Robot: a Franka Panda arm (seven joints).
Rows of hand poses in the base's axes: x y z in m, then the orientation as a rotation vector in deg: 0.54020 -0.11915 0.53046 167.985 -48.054 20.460; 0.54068 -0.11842 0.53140 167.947 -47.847 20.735; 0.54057 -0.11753 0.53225 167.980 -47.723 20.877; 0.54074 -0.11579 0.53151 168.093 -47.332 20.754; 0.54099 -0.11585 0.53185 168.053 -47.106 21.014; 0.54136 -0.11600 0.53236 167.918 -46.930 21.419; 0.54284 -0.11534 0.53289 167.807 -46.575 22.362; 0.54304 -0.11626 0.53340 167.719 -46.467 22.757; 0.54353 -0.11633 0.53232 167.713 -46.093 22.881; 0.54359 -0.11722 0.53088 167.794 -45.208 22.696; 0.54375 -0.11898 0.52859 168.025 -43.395 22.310; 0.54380 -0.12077 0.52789 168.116 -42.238 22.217; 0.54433 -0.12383 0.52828 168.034 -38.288 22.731; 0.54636 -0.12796 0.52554 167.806 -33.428 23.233; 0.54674 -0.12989 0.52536 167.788 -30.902 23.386; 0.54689 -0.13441 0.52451 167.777 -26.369 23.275; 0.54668 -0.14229 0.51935 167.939 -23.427 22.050
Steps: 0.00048 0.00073 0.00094 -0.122 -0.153 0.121; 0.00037 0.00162 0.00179 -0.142 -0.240 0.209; 0.00054 0.00336 0.00105 -0.159 -0.142 0.468; 0.00079 0.00330 0.00139 -0.286 -0.284 0.600; 0.00116 0.00315 0.00190 -0.494 -0.508 0.681; 0.00264 0.00381 0.00243 -0.769 -1.073 0.895; 0.00284 0.00289 0.00294 -0.907 -1.307 0.949; 0.00333 0.00282 0.00186 -1.040 -1.353 1.174; 0.00339 0.00193 0.00042 -1.238 -1.165 1.717; 0.00355 0.00017 -0.00187 -1.570 -0.790 2.852; 0.00360 -0.00162 -0.00257 -1.834 -0.644 3.569; 0.00413 -0.00468 -0.00218 -3.099 -0.638 5.964; 0.00616 -0.00881 -0.00492 -4.661 -0.557 8.920; 0.00654 -0.01074 -0.00510 -5.328 -0.474 10.497; 0.00669 -0.01526 -0.00595 -6.403 -0.094 13.351; 0.00648 -0.02314 -0.01111 -6.816 0.885 15.226
